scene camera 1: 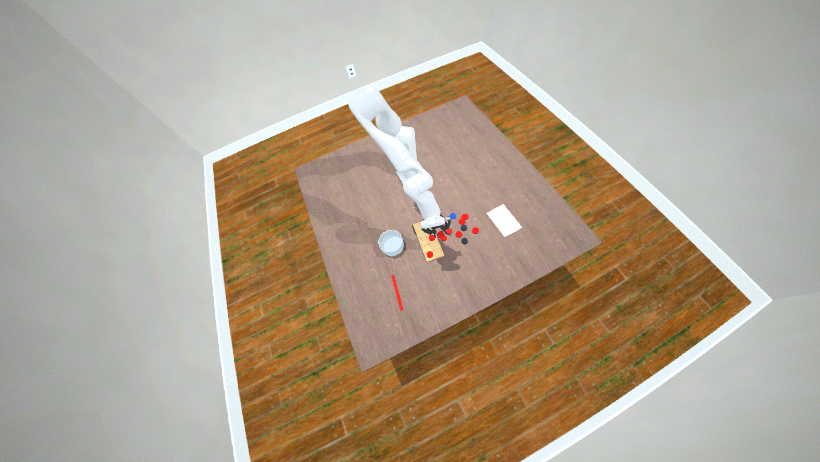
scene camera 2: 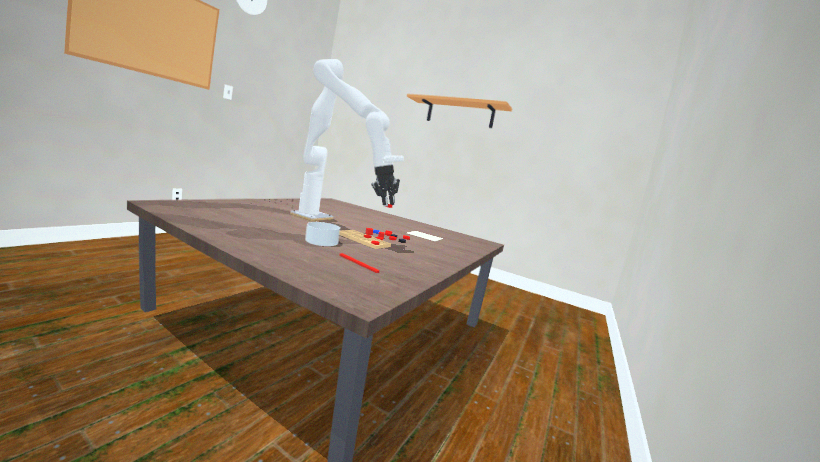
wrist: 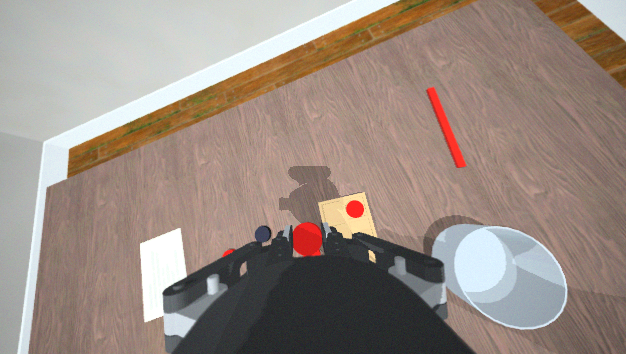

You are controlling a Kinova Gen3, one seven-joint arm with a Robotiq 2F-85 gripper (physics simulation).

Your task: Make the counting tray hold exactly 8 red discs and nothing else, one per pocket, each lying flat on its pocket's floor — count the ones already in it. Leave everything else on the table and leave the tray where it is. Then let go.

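Observation:
My gripper (scene camera 1: 440, 232) (scene camera 2: 388, 203) (wrist: 307, 233) is shut on a red disc (scene camera 2: 390, 206) (wrist: 306, 240), held well above the table, near the tray's right edge in scene camera 1. The wooden counting tray (scene camera 1: 434, 247) (scene camera 2: 351, 234) (wrist: 333, 214) has pockets; one red disc (scene camera 1: 429, 254) (scene camera 2: 375, 242) (wrist: 355, 209) lies near its far end from the robot, and another red disc (scene camera 1: 432, 237) sits further back. The gripper hides part of the tray. Several loose red discs, such as one disc (scene camera 1: 475, 230) and another disc (scene camera 1: 458, 234), lie right of the tray.
Among the loose discs are a blue disc (scene camera 1: 452, 216) (scene camera 2: 375, 231) and two dark discs, one dark disc (scene camera 1: 463, 227) behind the other (scene camera 1: 464, 241). A pale bowl (scene camera 1: 391, 243) (scene camera 2: 322, 234) stands left of the tray. A red stick (scene camera 1: 397, 292) (scene camera 2: 359, 262) and white sheet (scene camera 1: 504, 220) (scene camera 2: 424, 235) lie farther off.

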